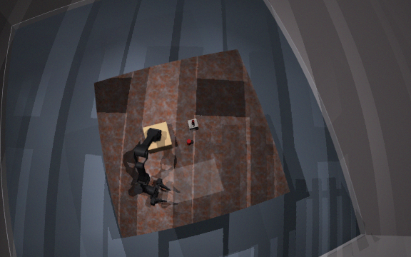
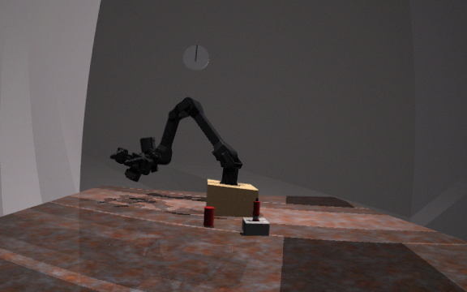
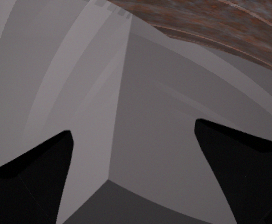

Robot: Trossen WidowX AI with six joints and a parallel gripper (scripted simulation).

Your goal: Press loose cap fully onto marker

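The red cap lies 190 mm ahead of my gripper tip, 380 mm to the left of it and 140 mm below it. The rest, counted from my gripper tip: grey holder block: 230 mm ahead, 520 mm to the left, 150 mm below.
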